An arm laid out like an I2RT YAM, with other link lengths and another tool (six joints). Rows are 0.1 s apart.
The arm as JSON. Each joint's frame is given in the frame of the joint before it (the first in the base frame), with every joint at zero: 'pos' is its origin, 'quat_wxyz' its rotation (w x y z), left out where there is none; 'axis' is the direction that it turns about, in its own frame. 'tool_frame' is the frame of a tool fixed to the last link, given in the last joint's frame.
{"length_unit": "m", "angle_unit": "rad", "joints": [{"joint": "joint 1", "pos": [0.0, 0.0, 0.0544], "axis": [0.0, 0.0, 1.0]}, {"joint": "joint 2", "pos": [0.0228, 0.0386, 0.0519], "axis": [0.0, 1.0, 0.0]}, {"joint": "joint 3", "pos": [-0.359, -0.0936, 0.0], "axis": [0.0, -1.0, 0.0]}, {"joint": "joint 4", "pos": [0.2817, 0.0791, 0.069], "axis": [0.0, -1.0, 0.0]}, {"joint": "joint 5", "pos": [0.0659, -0.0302, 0.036], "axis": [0.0, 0.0, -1.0]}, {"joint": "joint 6", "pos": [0.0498, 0.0, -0.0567], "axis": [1.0, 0.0, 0.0]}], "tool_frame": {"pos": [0.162, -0.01, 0.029], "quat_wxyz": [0.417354, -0.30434, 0.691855, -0.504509]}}
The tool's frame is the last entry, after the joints.
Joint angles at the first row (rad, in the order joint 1, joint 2, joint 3, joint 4, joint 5, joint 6):
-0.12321 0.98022 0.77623 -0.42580 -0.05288 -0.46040
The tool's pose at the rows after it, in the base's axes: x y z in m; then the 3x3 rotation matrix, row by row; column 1 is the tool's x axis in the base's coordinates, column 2 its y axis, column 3 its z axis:
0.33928, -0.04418, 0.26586; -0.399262, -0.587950, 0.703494; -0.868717, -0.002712, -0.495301; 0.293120, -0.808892, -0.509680
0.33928, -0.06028, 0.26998; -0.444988, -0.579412, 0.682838; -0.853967, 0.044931, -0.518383; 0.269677, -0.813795, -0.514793
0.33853, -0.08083, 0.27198; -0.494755, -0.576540, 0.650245; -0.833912, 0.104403, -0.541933; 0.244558, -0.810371, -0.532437
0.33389, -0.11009, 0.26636; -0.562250, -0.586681, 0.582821; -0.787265, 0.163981, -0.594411; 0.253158, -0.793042, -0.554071
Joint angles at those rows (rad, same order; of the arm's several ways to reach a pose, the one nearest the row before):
-0.19992 0.98358 0.79870 -0.44922 -0.12860 -0.43138
-0.25601 0.98938 0.80874 -0.44739 -0.14773 -0.41525
-0.32948 1.00601 0.82555 -0.45585 -0.17607 -0.39992
-0.40125 1.03032 0.83716 -0.47037 -0.15840 -0.38993

